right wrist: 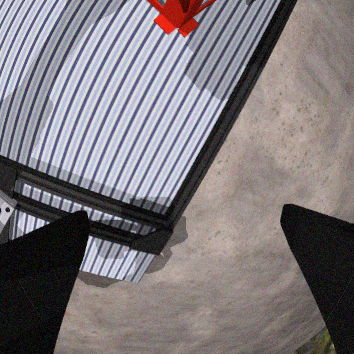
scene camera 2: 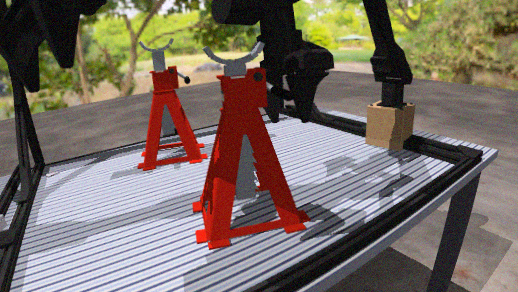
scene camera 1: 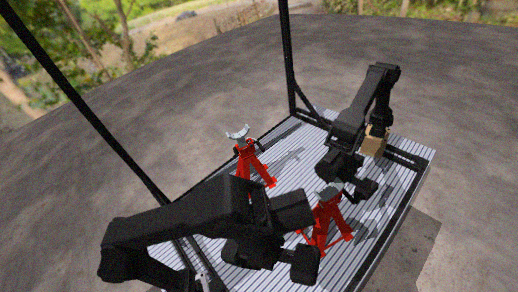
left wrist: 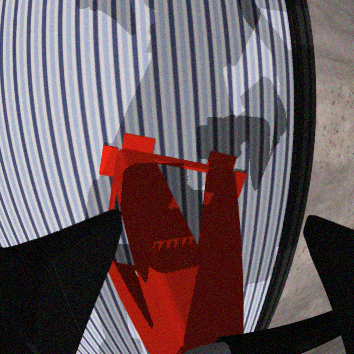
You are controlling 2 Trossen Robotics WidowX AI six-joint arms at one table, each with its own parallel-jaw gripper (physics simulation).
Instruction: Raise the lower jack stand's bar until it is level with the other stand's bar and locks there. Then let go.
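Where they show: left gripper, fingertip midpoint: (scene camera 2: 289,122) (scene camera 1: 344,196) (left wrist: 218,224); right gripper, fingertip midpoint: (right wrist: 187,219) (scene camera 2: 48,81) (scene camera 1: 279,273); left arm's base, origin of the base link: (scene camera 2: 391,104) (scene camera 1: 377,132).
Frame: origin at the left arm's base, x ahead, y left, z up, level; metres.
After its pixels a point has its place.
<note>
The near red jack stand (scene camera 1: 327,220) {z 0.035, x 0.510, y -0.040 m} (scene camera 2: 243,95) {z 0.096, x 0.487, y -0.041 m} (left wrist: 220,280) {z 0.031, x 0.456, y -0.028 m} (right wrist: 179,17) {z -0.079, x 0.571, y -0.046 m} stands upright with its grey bar and saddle (scene camera 2: 235,65) {z 0.139, x 0.490, y -0.050 m} low, close above its collar. The far red jack stand (scene camera 1: 245,160) {z 0.061, x 0.444, y -0.407 m} (scene camera 2: 165,82) {z 0.094, x 0.423, y -0.401 m} has its grey bar (scene camera 2: 159,59) {z 0.152, x 0.427, y -0.410 m} raised higher. My left gripper (scene camera 1: 349,181) (scene camera 2: 290,119) {z 0.039, x 0.409, y -0.023 m} (left wrist: 218,224) {z 0.039, x 0.409, y -0.023 m} is open beside the near stand's top, on its handle side. In the left wrist view the black handle (left wrist: 280,335) {z 0.093, x 0.424, y -0.021 m} crosses the lower edge between the fingers, ungripped. My right gripper (scene camera 1: 280,257) (scene camera 2: 50,75) {z 0.153, x 0.724, y -0.066 m} (right wrist: 187,219) {z 0.153, x 0.724, y -0.066 m} is open and empty, away from both stands.
A tan block (scene camera 1: 375,141) {z -0.011, x 0.050, y 0.005 m} (scene camera 2: 382,125) {z -0.046, x 0.050, y -0.004 m} is under the left arm's base at the right. Black rails (scene camera 2: 440,147) {z -0.096, x -0.013, y 0.138 m} edge the striped table (scene camera 2: 125,225) {z -0.105, x 0.655, y -0.184 m}. Tall black frame posts (scene camera 1: 287,55) {z 0.276, x -0.093, y -0.493 m} rise at the table's far side.
</note>
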